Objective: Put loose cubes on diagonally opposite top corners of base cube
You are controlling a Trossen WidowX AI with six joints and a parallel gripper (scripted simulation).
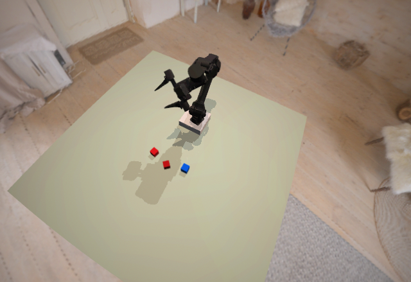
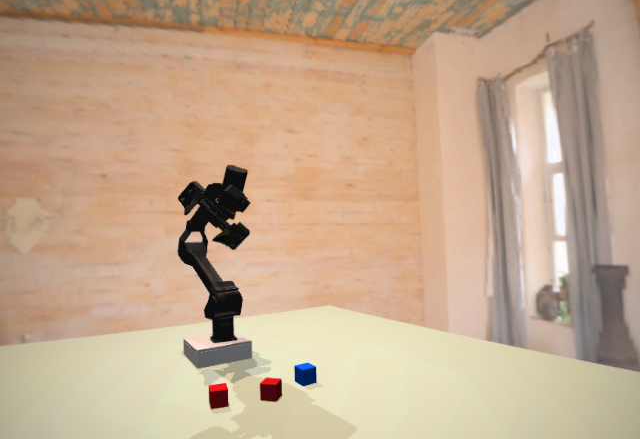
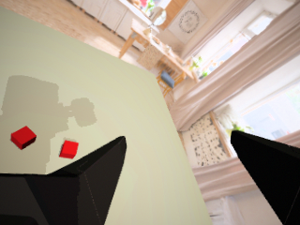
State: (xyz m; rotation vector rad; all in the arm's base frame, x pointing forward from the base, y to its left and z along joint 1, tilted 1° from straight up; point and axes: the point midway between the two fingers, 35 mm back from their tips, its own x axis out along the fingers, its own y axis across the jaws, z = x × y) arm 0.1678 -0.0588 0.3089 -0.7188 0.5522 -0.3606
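Right now the blue base cube is 33 cm below my gripper tip, 21 cm to the left of it and 8 cm ahead of it. The rest, counted from my gripper tip: red cube 33 cm below, 11 cm ahead, 2 cm to the left.
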